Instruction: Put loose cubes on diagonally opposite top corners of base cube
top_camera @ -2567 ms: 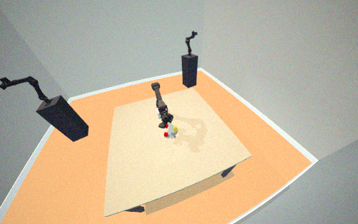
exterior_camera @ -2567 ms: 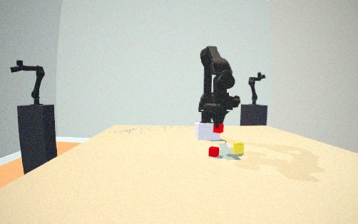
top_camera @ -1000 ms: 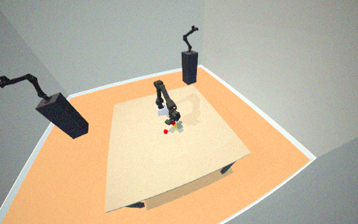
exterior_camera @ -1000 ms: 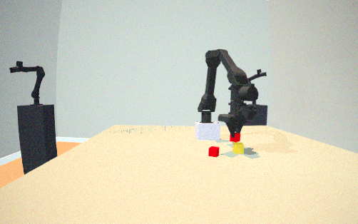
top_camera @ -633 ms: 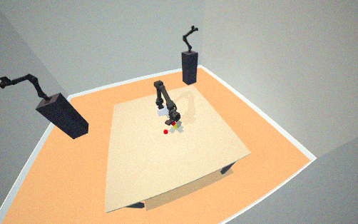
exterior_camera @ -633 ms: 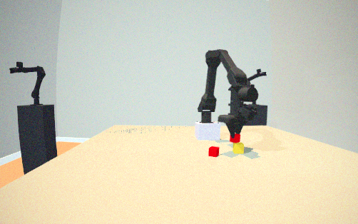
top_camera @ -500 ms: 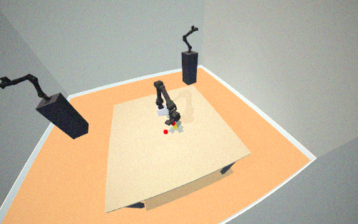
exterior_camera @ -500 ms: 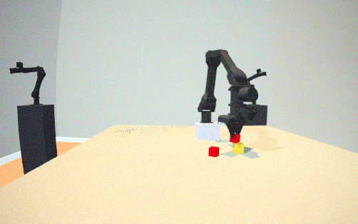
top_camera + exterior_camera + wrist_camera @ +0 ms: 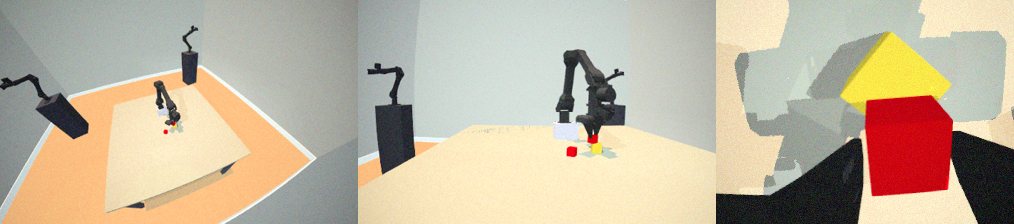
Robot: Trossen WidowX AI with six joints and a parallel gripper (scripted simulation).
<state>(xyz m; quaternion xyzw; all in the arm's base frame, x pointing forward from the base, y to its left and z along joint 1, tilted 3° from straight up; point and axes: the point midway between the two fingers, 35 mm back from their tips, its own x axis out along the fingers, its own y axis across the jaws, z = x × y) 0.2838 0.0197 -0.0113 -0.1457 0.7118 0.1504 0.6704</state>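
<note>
My gripper tip is now 20 mm short of the yellow base cube, 10 mm to the right of it and 40 mm above it. Round my gripper tip: red cube: 20 mm ahead, 110 mm to the right, 40 mm below.
</note>
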